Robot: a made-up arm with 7 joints. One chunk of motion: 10 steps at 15 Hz.
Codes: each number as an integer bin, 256 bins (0 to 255) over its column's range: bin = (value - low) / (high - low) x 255, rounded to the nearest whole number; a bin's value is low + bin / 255 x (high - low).
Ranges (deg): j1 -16..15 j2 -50..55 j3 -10..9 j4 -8..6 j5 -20..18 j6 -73..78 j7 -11..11
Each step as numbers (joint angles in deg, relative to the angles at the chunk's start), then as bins.
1 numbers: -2.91 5.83 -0.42 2.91 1.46 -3.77 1.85
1 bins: 108 136 129 199 144 117 149
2 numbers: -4.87 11.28 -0.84 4.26 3.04 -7.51 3.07
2 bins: 92 149 123 223 155 111 163
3 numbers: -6.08 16.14 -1.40 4.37 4.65 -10.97 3.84
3 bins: 82 161 115 225 165 105 172
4 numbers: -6.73 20.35 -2.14 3.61 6.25 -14.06 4.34
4 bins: 76 171 105 211 176 100 178
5 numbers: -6.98 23.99 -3.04 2.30 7.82 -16.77 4.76
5 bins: 74 180 93 188 187 95 183
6 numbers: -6.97 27.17 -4.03 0.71 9.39 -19.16 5.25
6 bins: 74 187 80 159 197 91 188
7 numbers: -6.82 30.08 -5.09 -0.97 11.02 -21.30 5.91
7 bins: 76 194 66 128 208 87 196
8 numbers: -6.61 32.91 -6.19 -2.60 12.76 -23.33 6.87
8 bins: 77 201 51 98 220 84 207
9 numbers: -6.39 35.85 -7.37 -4.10 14.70 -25.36 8.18
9 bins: 79 208 35 71 233 80 222
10 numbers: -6.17 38.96 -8.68 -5.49 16.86 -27.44 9.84
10 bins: 81 216 18 46 247 77 242
